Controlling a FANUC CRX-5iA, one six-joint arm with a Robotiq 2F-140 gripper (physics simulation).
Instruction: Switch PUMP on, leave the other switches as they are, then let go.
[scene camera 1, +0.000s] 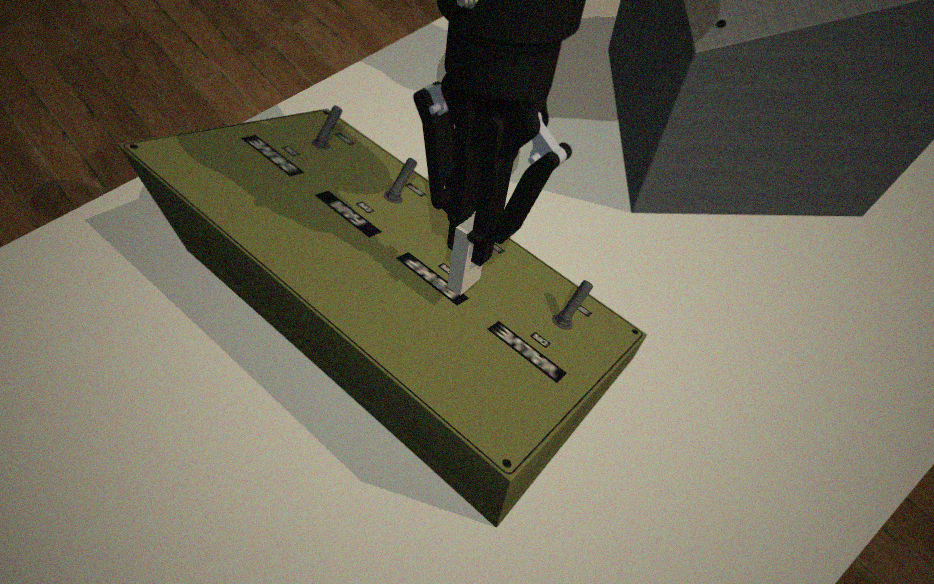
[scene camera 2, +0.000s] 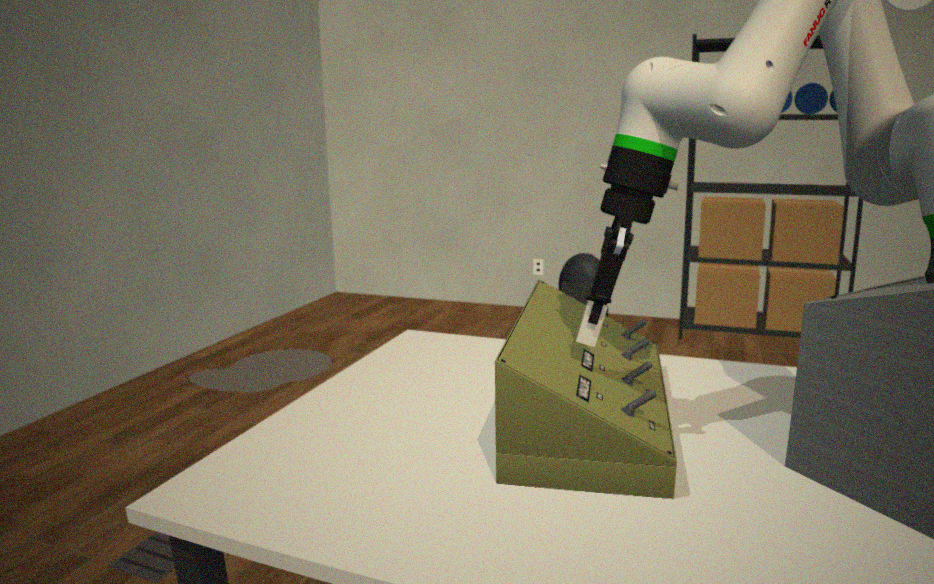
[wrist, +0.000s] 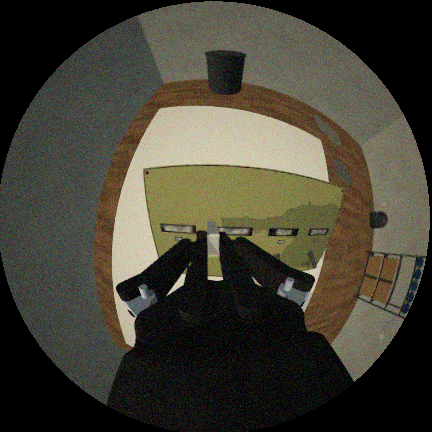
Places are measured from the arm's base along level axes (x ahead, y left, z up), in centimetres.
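Pixels of known places: gripper, between the fingertips: (scene camera 1: 463, 282) (scene camera 2: 585, 343) (wrist: 211, 229).
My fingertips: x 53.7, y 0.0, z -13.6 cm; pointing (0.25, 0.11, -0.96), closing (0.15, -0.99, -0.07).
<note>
Behind a point stands the place of what it marks.
The olive switch panel (scene camera 1: 296, 275) {x 64.4, y -10.5, z -12.6 cm} (scene camera 2: 544, 413) {x 57.0, y 14.9, z -19.1 cm} (wrist: 200, 192) {x 60.1, y 2.9, z -14.2 cm} has a row of grey levers. The PUMP lever (scene camera 2: 637, 372) {x 45.8, y -4.6, z -19.4 cm} tilts down the slope, away from its ON mark, like the VALVE lever (scene camera 1: 575, 303) {x 45.0, y 7.0, z -19.0 cm} (scene camera 2: 639, 402) {x 44.7, y 7.4, z -19.4 cm}, FAN lever (scene camera 1: 401, 180) {x 47.1, y -16.7, z -19.1 cm} (scene camera 2: 635, 347) {x 46.9, y -16.6, z -19.2 cm} and DRIVE lever (scene camera 1: 328, 127) {x 48.1, y -28.6, z -19.2 cm} (scene camera 2: 633, 329) {x 48.0, y -28.5, z -19.5 cm}. The gripper hides the PUMP lever in scene camera 1 and the wrist view. My gripper (scene camera 1: 465, 275) {x 53.7, y 0.0, z -13.6 cm} (scene camera 2: 589, 337) {x 53.7, y 0.0, z -13.6 cm} (wrist: 211, 229) {x 53.7, y 0.0, z -13.6 cm} is shut and empty, its pale fingertips low over the PUMP label (scene camera 1: 423, 272) {x 53.9, y -5.5, z -17.8 cm} (wrist: 237, 231) {x 53.7, y -5.4, z -17.9 cm}, on the lever's ON side. Contact with the panel cannot be told.
The panel stands on a white table (scene camera 1: 723, 447) {x 40.5, y 26.5, z -30.7 cm} (scene camera 2: 385, 440) {x 85.0, y 7.2, z -30.7 cm} (wrist: 210, 135) {x 88.2, y 5.7, z -30.7 cm}. A grey block (scene camera 1: 771, 137) {x 14.4, y 8.7, z -16.5 cm} (scene camera 2: 867, 392) {x 15.4, y 7.8, z -15.0 cm} stands on the robot's side. A shelf rack (scene camera 2: 690, 172) and a dark bin (wrist: 225, 72) are beyond the table.
</note>
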